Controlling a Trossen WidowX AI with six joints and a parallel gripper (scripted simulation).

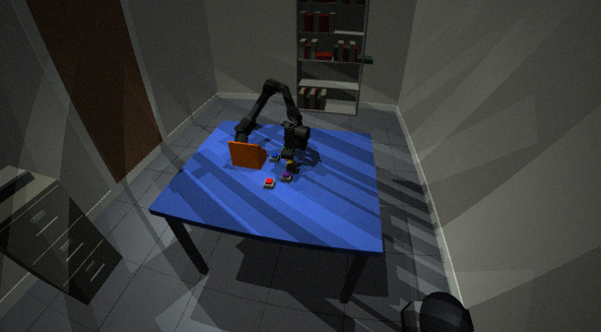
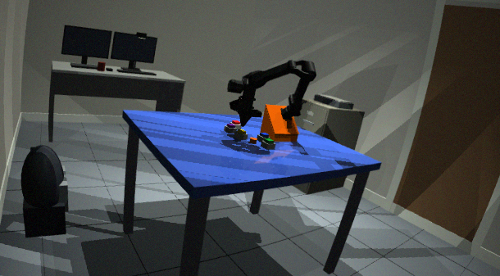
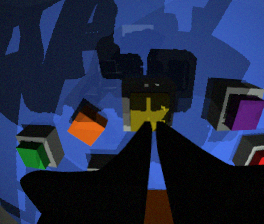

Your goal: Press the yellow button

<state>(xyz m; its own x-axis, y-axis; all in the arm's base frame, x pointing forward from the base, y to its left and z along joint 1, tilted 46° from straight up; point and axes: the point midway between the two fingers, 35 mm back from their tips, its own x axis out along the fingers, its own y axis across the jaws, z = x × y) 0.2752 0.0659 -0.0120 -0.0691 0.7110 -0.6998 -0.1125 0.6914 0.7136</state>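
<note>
Right now the yellow button is 3 cm below my gripper tip. Round my gripper tip: small orange block: 4 cm behind, 6 cm to the left, 5 cm below; then blue button: 11 cm behind, 4 cm to the left, 3 cm below; then purple button: 1 cm ahead, 10 cm to the right, 3 cm below.
</note>
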